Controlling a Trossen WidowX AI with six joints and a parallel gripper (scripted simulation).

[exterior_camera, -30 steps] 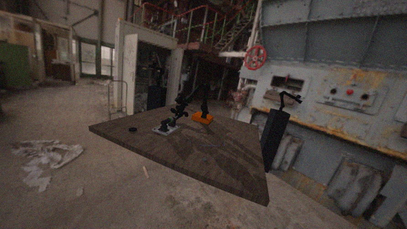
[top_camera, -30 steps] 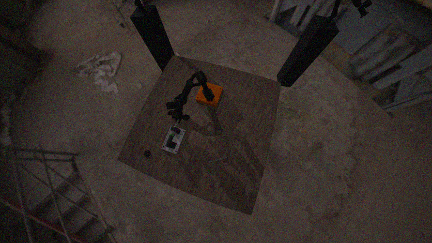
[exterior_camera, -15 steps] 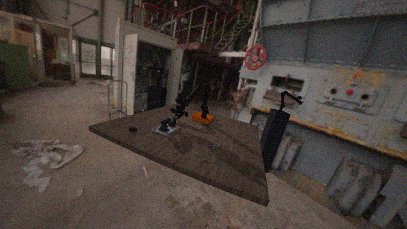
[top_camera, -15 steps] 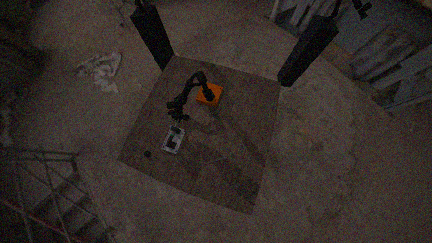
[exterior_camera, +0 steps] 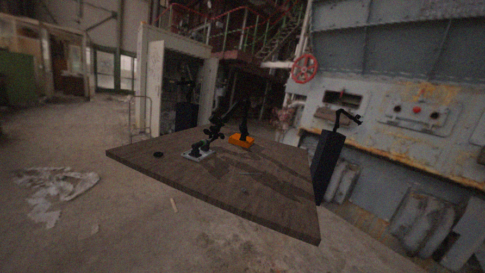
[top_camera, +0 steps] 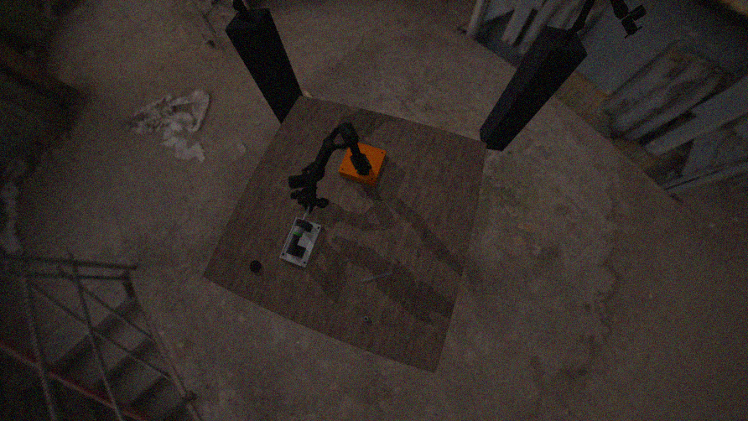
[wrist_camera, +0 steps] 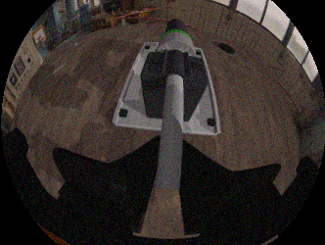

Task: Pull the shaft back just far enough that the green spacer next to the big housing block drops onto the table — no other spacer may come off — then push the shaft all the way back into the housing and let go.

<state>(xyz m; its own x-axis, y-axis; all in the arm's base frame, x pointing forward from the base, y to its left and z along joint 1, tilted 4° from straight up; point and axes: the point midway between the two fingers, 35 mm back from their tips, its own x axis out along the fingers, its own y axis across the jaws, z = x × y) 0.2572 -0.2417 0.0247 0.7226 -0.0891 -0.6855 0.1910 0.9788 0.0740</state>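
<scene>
Now: the shaft 50 mm ahead of my gripper tip, 10 mm to the right of it and 20 mm above it. The rest, counted from my gripper tip: spacer (120 mm ahead, 20 mm to the right, 20 mm above); nut (470 mm ahead, 360 mm to the left, 50 mm below); black disc (310 mm ahead, 250 mm to the right, 50 mm below).
</scene>
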